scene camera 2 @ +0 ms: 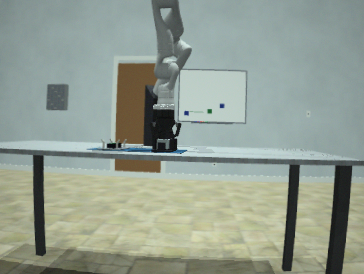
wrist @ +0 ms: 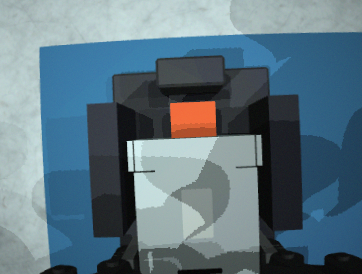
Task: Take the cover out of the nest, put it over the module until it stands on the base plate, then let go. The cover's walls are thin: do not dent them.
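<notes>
The pale grey cover is between the dark walls of the nest, its top face up. An orange patch shows between it and the nest's back block. My gripper is shut on the cover from its two sides, low over the table. Whether the cover touches the nest's floor is hidden. In the scene view the black module stands on the pale base plate, left of the nest, with thin slanted posts around it.
A blue mat lies under the nest and reaches left to the base plate. The slanted posts rise above the module. The pale table top extends to both sides.
</notes>
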